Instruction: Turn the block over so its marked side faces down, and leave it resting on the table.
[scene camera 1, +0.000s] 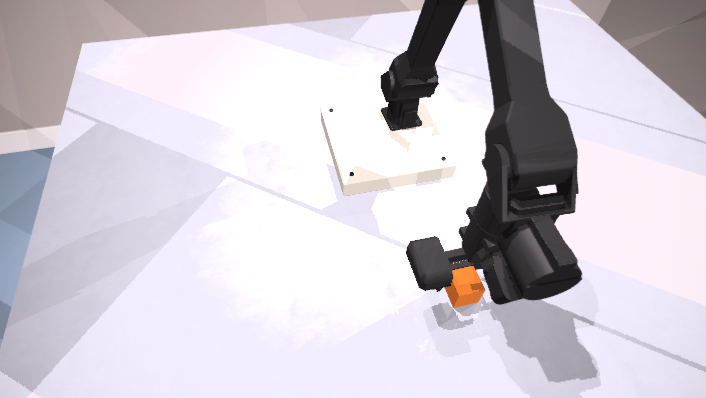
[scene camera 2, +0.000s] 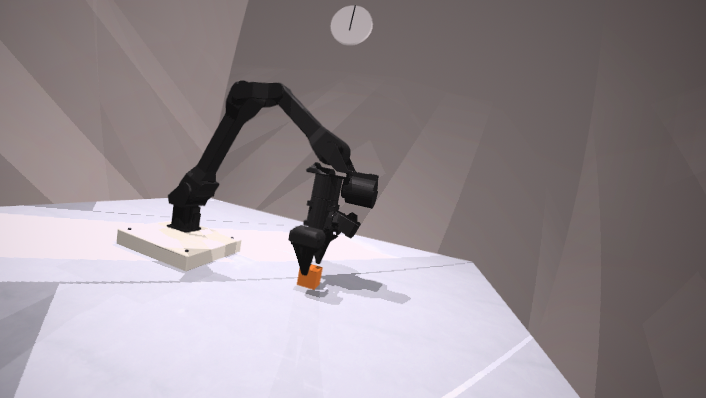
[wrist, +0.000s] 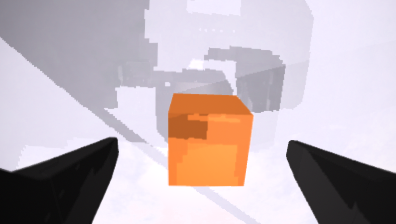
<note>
My gripper (scene camera 1: 466, 281) is open, with nothing in its grasp. Further things: an orange block (scene camera 1: 466, 287).
The orange block is seen too in the wrist view (wrist: 209, 135). My gripper is seen too in scene camera 2 (scene camera 2: 311, 269) and in the wrist view (wrist: 205, 147).
</note>
